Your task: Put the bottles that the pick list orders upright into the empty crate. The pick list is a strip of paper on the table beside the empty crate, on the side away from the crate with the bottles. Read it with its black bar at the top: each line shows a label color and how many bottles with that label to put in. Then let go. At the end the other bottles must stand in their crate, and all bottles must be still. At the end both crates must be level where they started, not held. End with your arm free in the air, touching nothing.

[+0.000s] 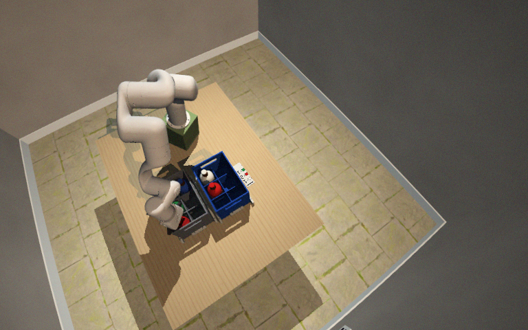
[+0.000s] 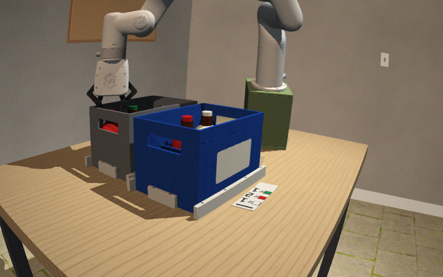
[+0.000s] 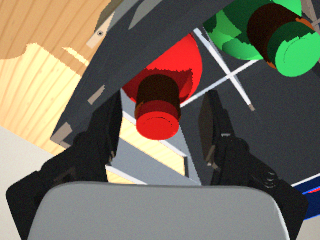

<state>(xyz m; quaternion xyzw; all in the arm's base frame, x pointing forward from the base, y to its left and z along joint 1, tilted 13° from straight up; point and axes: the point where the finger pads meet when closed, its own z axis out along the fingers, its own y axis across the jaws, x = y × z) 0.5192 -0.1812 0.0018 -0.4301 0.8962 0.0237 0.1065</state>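
Right now my hand is 9 cm past the green-label bottle, 7 cm above it and 1 cm to the left of it. The rest, counted from my hand: red bottle (21 cm to the left, 10 cm behind, 7 cm below); then grey crate (9 cm behind, 7 cm below, 3 cm to the left); then blue-label bottle (19 cm behind, 7 cm to the left, 7 cm below).
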